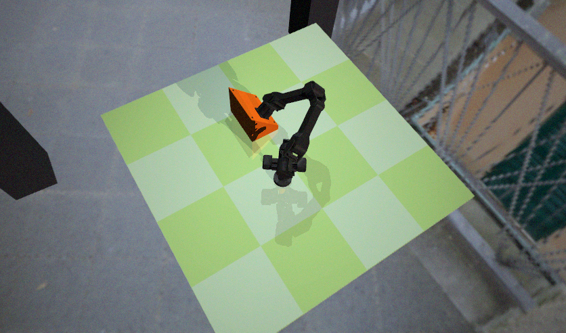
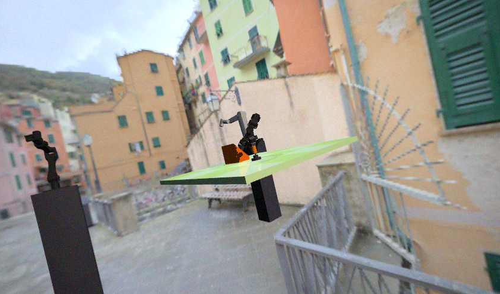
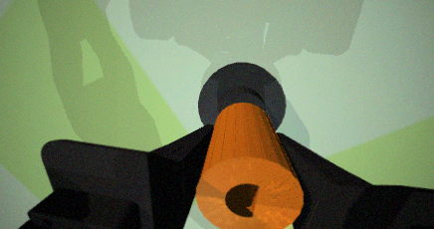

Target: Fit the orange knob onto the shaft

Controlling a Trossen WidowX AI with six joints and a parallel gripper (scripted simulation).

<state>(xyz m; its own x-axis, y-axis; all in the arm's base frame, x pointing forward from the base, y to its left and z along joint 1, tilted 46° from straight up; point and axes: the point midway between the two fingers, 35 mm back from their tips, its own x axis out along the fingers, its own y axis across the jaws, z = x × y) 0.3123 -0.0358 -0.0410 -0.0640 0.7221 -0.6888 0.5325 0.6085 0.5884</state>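
The orange knob lies 2 cm above my gripper tip. From my gripper tip the other things lie so: dark round pedestal 4 cm below.
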